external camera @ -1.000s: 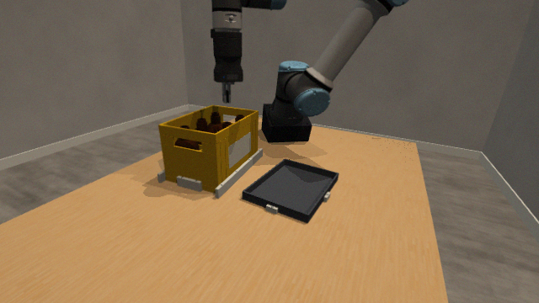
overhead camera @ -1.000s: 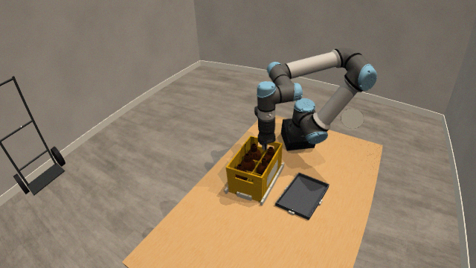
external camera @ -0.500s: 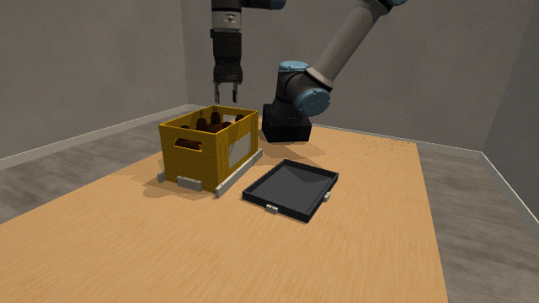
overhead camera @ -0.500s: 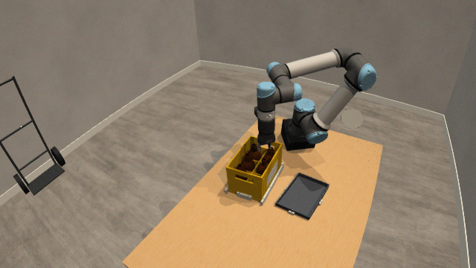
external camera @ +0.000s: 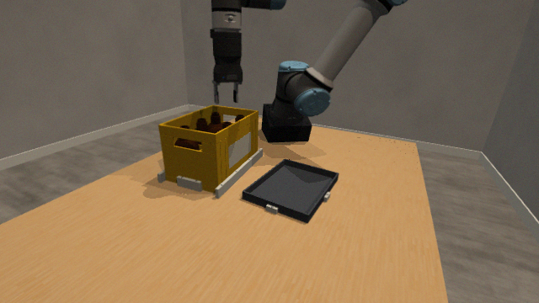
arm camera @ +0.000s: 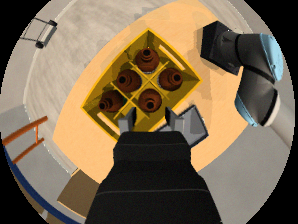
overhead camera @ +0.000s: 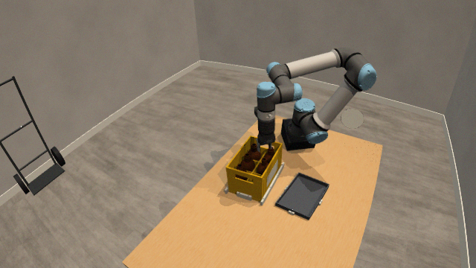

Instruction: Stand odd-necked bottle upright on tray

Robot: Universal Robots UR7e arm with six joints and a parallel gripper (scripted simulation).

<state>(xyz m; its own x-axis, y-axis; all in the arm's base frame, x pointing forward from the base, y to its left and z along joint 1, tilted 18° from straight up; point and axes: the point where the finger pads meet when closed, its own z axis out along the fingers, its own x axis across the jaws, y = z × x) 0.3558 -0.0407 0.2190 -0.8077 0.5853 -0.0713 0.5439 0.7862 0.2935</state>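
The bottle lies 150 mm below my hand. Also, from my hand: yellow crate 160 mm below, 50 mm to the right, 10 mm ahead; then dark tray 230 mm to the left, 230 mm below, 20 mm behind.
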